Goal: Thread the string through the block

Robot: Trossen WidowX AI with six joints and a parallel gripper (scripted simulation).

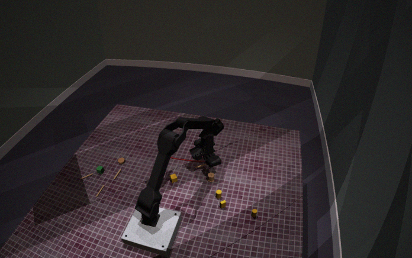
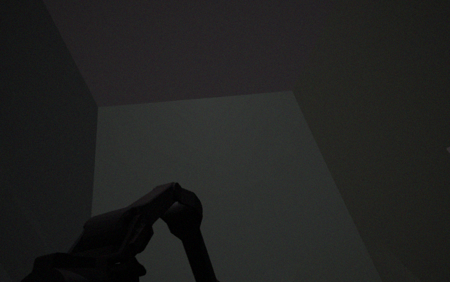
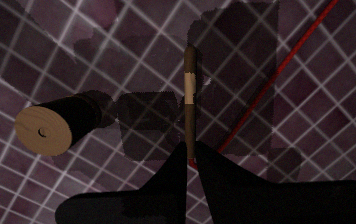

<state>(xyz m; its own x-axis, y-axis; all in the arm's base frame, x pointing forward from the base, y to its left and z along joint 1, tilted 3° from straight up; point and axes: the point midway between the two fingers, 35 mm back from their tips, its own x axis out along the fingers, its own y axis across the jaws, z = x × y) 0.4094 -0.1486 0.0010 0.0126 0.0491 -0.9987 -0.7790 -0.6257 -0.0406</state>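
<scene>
My gripper tip is 13 cm past the yellow wooden block, 14 cm to the right of it and 1 cm above it. Also, from my gripper tip: round wooden button (3 cm ahead, 26 cm to the left, 2 cm below); then thin wooden stick (1 cm behind, 1 cm to the left); then wooden cylinder (8 cm behind, 4 cm to the right).
</scene>
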